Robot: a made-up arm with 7 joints. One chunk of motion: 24 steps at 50 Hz.
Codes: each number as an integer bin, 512 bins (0 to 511) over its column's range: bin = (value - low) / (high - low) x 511, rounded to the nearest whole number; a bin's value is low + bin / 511 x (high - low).
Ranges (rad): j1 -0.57..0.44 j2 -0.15..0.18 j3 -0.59..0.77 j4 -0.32..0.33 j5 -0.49..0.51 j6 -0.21..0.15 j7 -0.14..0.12
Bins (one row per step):
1: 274 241 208 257 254 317 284
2: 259 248 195 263 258 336 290
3: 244 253 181 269 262 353 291
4: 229 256 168 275 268 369 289
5: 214 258 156 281 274 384 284
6: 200 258 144 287 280 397 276
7: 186 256 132 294 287 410 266
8: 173 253 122 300 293 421 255
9: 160 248 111 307 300 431 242
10: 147 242 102 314 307 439 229
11: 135 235 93 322 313 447 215
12: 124 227 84 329 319 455 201
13: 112 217 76 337 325 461 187
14: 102 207 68 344 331 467 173
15: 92 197 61 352 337 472 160
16: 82 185 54 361 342 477 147
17: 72 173 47 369 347 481 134
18: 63 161 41 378 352 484 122
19: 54 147 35 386 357 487 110
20: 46 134 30 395 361 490 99
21: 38 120 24 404 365 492 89
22: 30 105 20 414 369 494 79
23: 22 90 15 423 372 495 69
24: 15 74 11 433 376 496 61
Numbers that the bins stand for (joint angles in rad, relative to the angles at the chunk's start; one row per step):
1: -0.0284 0.0056 -0.0364 0.0069 0.0071 0.0133 0.0045
2: -0.0581 0.0102 -0.0710 0.0145 0.0149 0.0267 0.0076
3: -0.0877 0.0134 -0.1083 0.0222 0.0227 0.0387 0.0081
4: -0.1174 0.0153 -0.1429 0.0298 0.0345 0.0500 0.0070
5: -0.1470 0.0166 -0.1748 0.0374 0.0462 0.0605 0.0045
6: -0.1747 0.0166 -0.2068 0.0451 0.0579 0.0697 0.0004
7: -0.2024 0.0153 -0.2387 0.0540 0.0716 0.0788 -0.0047
8: -0.2281 0.0134 -0.2653 0.0616 0.0834 0.0866 -0.0103
9: -0.2538 0.0102 -0.2946 0.0705 0.0971 0.0936 -0.0169
10: -0.2795 0.0063 -0.3185 0.0794 0.1108 0.0993 -0.0235
11: -0.3032 0.0018 -0.3425 0.0896 0.1225 0.1049 -0.0306
12: -0.3249 -0.0034 -0.3664 0.0985 0.1343 0.1105 -0.0377
13: -0.3486 -0.0099 -0.3877 0.1087 0.1460 0.1148 -0.0449
14: -0.3684 -0.0163 -0.4090 0.1176 0.1577 0.1190 -0.0520
15: -0.3882 -0.0228 -0.4277 0.1277 0.1695 0.1225 -0.0586
16: -0.4079 -0.0305 -0.4463 0.1392 0.1793 0.1260 -0.0652
17: -0.4277 -0.0383 -0.4649 0.1494 0.1891 0.1289 -0.0718
18: -0.4455 -0.0460 -0.4809 0.1608 0.1988 0.1310 -0.0779
19: -0.4633 -0.0551 -0.4968 0.1710 0.2086 0.1331 -0.0840
20: -0.4791 -0.0635 -0.5102 0.1824 0.2165 0.1352 -0.0896
21: -0.4949 -0.0725 -0.5261 0.1939 0.2243 0.1366 -0.0947
22: -0.5107 -0.0822 -0.5368 0.2066 0.2321 0.1380 -0.0998
23: -0.5265 -0.0919 -0.5501 0.2181 0.2380 0.1387 -0.1049
24: -0.5404 -0.1022 -0.5607 0.2308 0.2458 0.1394 -0.1090

